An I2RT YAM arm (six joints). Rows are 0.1 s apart.
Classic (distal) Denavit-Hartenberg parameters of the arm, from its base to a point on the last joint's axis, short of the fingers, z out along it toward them. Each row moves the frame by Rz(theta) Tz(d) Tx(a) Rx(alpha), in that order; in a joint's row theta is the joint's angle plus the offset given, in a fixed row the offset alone. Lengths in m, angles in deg.
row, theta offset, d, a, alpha
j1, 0, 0.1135, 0.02, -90
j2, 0, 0, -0.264, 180
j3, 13.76, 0, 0.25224, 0
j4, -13.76, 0, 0.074, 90
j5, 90, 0, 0, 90
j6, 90, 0.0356, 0, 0
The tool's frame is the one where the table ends.
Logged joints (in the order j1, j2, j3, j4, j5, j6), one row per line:
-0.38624, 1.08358, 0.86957, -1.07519, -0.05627, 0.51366
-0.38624, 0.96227, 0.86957, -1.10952, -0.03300, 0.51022
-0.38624, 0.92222, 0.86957, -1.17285, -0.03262, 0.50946
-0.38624, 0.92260, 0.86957, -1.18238, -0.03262, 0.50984
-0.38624, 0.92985, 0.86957, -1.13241, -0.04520, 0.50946
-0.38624, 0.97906, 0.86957, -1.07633, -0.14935, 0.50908
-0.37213, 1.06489, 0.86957, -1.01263, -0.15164, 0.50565
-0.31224, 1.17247, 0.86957, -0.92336, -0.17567, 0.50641
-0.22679, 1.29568, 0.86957, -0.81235, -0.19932, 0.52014
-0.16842, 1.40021, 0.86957, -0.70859, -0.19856, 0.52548
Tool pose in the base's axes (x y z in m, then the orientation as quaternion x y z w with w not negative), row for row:
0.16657, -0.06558, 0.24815, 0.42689, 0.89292, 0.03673, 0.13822
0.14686, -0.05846, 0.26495, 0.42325, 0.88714, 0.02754, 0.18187
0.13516, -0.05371, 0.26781, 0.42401, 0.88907, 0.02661, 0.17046
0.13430, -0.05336, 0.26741, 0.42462, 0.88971, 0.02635, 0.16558
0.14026, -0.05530, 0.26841, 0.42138, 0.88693, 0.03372, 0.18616
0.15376, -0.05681, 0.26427, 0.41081, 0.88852, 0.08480, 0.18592
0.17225, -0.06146, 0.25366, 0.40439, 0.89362, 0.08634, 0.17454
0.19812, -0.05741, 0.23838, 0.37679, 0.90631, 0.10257, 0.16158
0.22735, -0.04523, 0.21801, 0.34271, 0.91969, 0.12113, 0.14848
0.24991, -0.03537, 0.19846, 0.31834, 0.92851, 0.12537, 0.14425
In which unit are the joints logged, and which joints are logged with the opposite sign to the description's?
The joints are logged in radians. Opposite sign: none.
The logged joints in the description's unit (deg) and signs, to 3 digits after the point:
-22.130, 62.085, 49.823, -61.604, -3.224, 29.431
-22.130, 55.134, 49.823, -63.571, -1.891, 29.233
-22.130, 52.839, 49.823, -67.199, -1.869, 29.190
-22.130, 52.861, 49.823, -67.745, -1.869, 29.212
-22.130, 53.276, 49.823, -64.882, -2.590, 29.190
-22.130, 56.096, 49.823, -61.669, -8.557, 29.168
-21.321, 61.014, 49.823, -58.019, -8.688, 28.972
-17.890, 67.178, 49.823, -52.905, -10.065, 29.015
-12.994, 74.237, 49.823, -46.544, -11.420, 29.802
-9.650, 80.226, 49.823, -40.599, -11.377, 30.108

